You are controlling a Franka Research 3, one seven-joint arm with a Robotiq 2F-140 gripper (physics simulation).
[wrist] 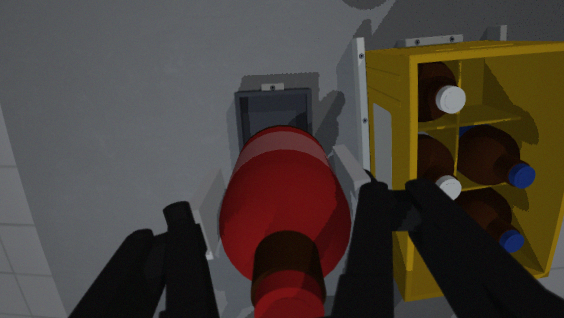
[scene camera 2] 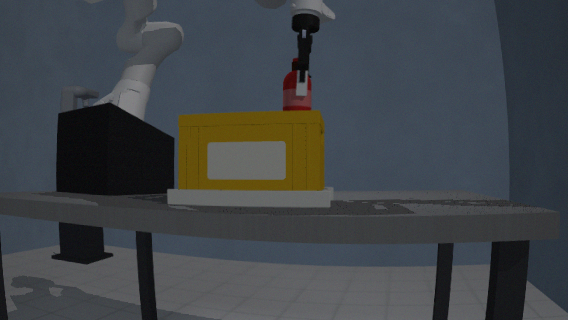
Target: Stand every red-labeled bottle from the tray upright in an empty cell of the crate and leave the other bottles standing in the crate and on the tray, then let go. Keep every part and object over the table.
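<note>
My gripper (scene camera 2: pixel 301 86) (wrist: pixel 279 176) is shut on a red-labeled bottle (scene camera 2: pixel 297 103) (wrist: pixel 285 200) with a red cap, held upright. In the scene view the bottle shows above the rim of the yellow crate (scene camera 2: pixel 192 160) (wrist: pixel 405 150). In the wrist view the crate is to the right of the bottle. Two white-capped brown bottles (wrist: pixel 450 99) (wrist: pixel 448 187) and two blue-capped ones (wrist: pixel 521 176) (wrist: pixel 511 241) stand in its cells. The upper right cell appears empty. The dark tray (wrist: pixel 272 92) lies below the held bottle, which hides much of it.
Pale rails (wrist: pixel 361 90) stand along the crate's sides, and a white base strip (scene camera 2: pixel 250 198) shows along its foot. A large black box (scene camera 2: pixel 107 150) stands left of the crate on the grey table (scene camera 2: pixel 400 227). The white arm (scene camera 2: pixel 152 42) rises behind that box.
</note>
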